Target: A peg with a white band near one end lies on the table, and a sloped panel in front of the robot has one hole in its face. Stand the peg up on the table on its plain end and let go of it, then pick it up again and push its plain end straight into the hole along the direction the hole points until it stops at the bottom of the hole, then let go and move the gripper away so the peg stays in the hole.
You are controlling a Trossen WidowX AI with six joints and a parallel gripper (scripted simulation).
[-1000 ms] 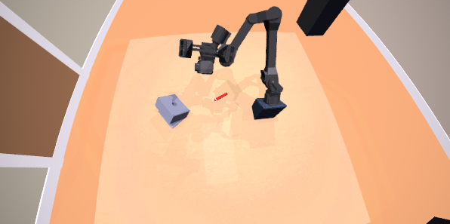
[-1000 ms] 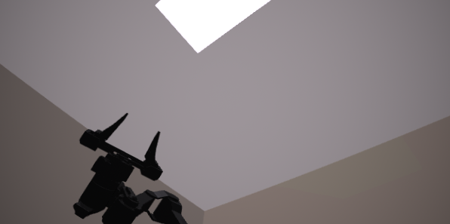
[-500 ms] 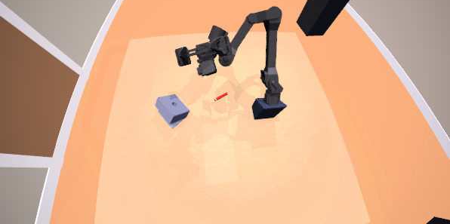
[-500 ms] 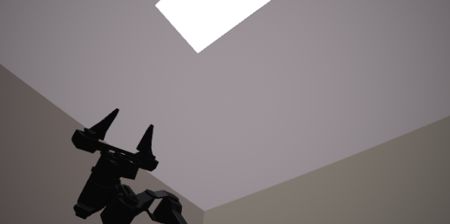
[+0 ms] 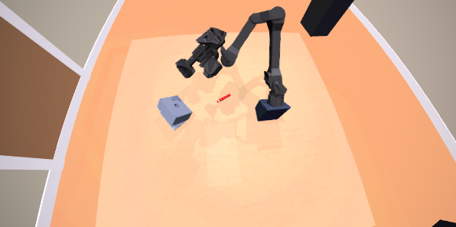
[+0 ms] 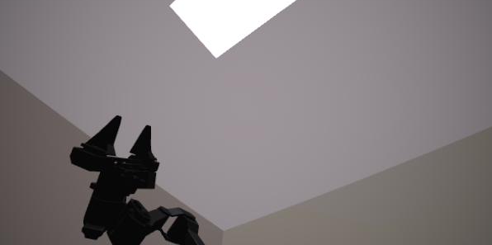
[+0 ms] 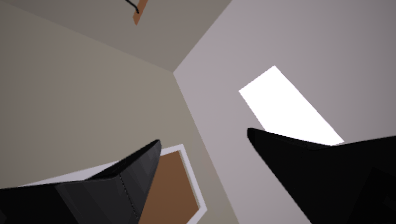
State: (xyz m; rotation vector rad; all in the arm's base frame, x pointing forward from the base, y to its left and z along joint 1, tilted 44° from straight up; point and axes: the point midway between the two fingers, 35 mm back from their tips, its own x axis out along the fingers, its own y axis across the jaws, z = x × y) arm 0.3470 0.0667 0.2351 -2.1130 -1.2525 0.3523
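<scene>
My gripper tip is 400 mm above the red peg, 110 mm past it and 30 mm to the left of it. From my gripper tip the other things lie so: grey-blue sloped panel 360 mm below, 130 mm ahead.
</scene>
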